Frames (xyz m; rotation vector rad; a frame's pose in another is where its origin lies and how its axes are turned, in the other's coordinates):
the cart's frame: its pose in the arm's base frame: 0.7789 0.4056 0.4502 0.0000 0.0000 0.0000
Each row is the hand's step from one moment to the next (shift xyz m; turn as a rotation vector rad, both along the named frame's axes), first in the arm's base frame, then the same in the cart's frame.
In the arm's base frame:
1: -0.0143 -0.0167 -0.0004 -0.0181 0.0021 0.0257
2: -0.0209 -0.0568 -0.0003 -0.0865 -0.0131 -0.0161
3: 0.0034 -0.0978 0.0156 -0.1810 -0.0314 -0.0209
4: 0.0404 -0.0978 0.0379 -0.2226 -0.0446 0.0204
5: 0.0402 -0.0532 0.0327 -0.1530 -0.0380 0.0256
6: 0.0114 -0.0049 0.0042 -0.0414 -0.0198 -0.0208
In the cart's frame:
1: -0.0143 -0.0167 -0.0004 -0.0181 0.0021 0.0257
2: -0.0209 -0.0568 -0.0003 -0.0865 -0.0131 -0.0161
3: 0.0034 -0.0978 0.0156 -0.1810 -0.0314 -0.0209
4: 0.0404 -0.0978 0.0379 -0.2226 -0.0446 0.0204
5: 0.0402 -0.0532 0.0327 -0.1530 -0.0380 0.0256
6: 0.0114 -0.0049 0.0042 -0.0414 -0.0198 -0.0208

